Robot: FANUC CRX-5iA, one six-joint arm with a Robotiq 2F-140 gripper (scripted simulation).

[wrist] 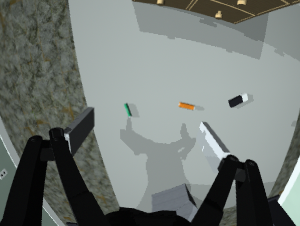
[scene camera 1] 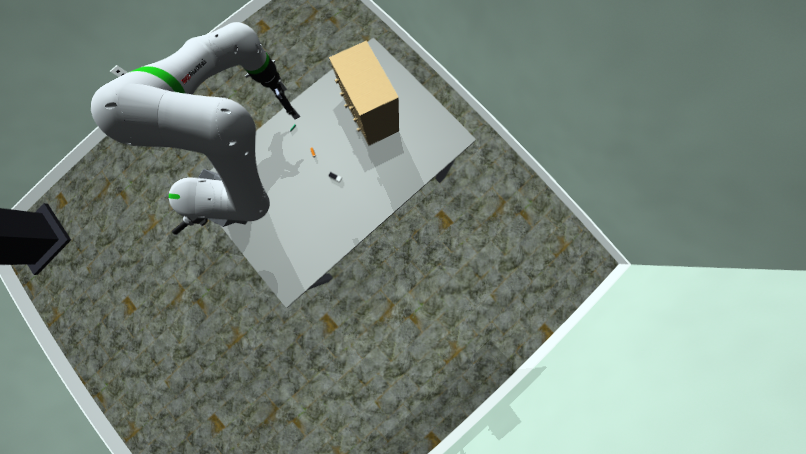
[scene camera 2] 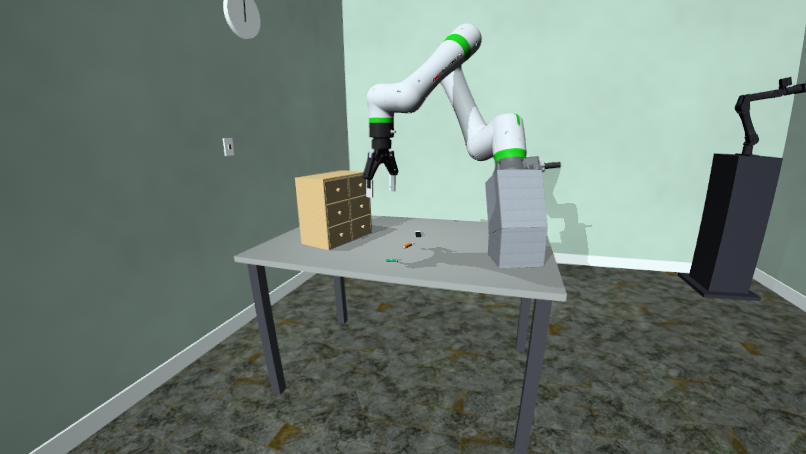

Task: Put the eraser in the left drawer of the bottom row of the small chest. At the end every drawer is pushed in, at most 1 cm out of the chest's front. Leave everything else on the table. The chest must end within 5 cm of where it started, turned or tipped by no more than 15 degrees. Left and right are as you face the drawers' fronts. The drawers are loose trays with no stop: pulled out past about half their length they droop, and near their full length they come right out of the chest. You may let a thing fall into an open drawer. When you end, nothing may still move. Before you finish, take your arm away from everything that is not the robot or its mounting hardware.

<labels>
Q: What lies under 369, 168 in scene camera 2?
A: The gripper.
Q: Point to a small wooden chest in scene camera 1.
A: At 377, 103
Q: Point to a small wooden chest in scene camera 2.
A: At 310, 191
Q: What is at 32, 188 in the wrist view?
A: The gripper.
</labels>
